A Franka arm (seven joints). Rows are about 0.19 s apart.
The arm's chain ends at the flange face. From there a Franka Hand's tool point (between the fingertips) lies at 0.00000 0.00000 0.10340 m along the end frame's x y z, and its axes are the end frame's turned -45 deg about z.
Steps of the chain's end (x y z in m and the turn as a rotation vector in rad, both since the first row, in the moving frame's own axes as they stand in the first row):
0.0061 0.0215 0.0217 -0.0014 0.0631 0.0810
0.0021 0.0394 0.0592 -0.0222 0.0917 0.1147
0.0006 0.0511 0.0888 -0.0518 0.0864 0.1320
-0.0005 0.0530 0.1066 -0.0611 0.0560 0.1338
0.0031 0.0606 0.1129 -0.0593 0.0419 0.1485
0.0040 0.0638 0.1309 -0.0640 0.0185 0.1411
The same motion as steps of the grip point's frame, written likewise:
-0.0066 0.0244 0.0215 -0.0456 0.0436 0.0810
-0.0218 0.0379 0.0587 -0.0805 0.0491 0.1147
-0.0339 0.0468 0.0883 -0.0977 0.0245 0.1320
-0.0388 0.0456 0.1062 -0.0828 -0.0036 0.1338
-0.0425 0.0523 0.1126 -0.0716 -0.0123 0.1485
-0.0460 0.0537 0.1307 -0.0583 -0.0322 0.1411

